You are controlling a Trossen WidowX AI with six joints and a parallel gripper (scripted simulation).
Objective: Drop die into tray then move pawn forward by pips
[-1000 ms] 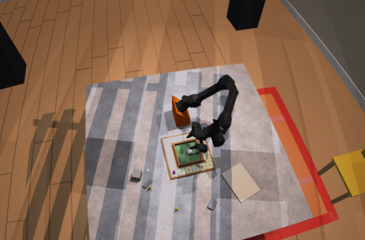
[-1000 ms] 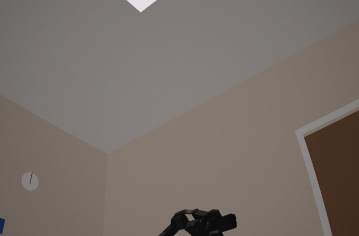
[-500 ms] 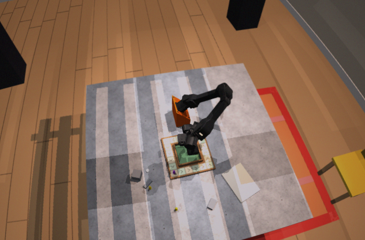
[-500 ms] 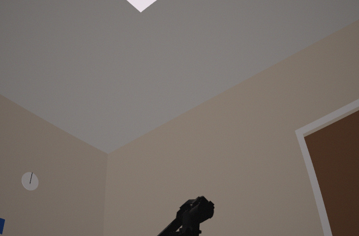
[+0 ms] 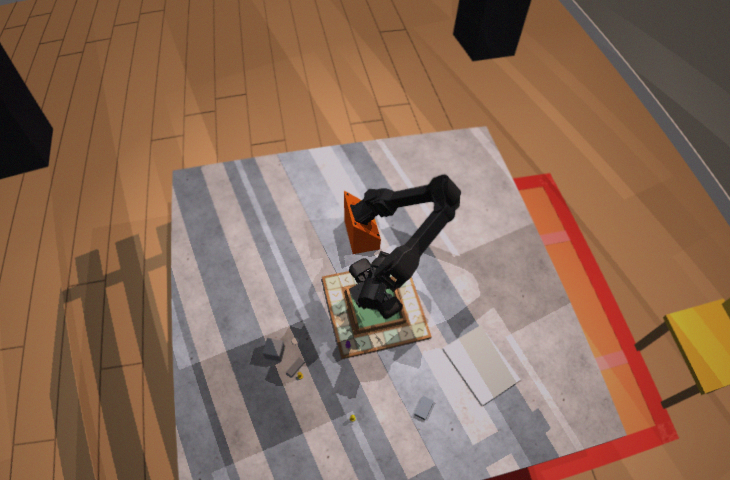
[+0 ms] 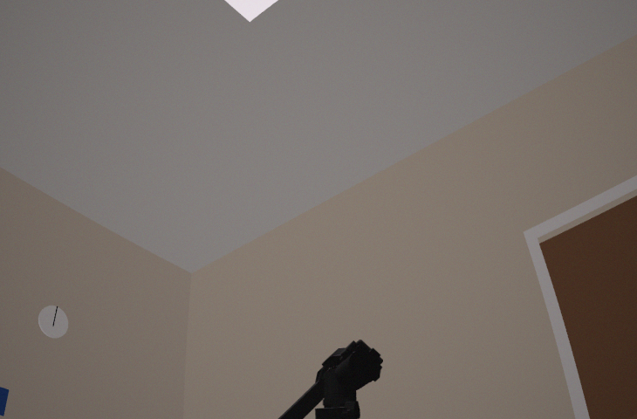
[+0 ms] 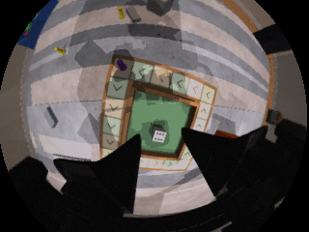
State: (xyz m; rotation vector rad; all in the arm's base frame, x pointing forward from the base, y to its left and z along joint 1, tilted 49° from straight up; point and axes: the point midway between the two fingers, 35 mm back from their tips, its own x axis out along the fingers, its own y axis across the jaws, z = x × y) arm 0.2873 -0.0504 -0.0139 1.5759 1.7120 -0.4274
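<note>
Right now the purple pawn is 8 cm ahead of my gripper tip, 10 cm to the right of it and 8 cm below it. From my gripper tip the other things lie so: white die (2 cm behind, 3 cm to the left, 8 cm below); then green dice tray (2 cm behind, 2 cm to the left, 10 cm below); then pale sheet (26 cm ahead, 27 cm to the left, 10 cm below).
</note>
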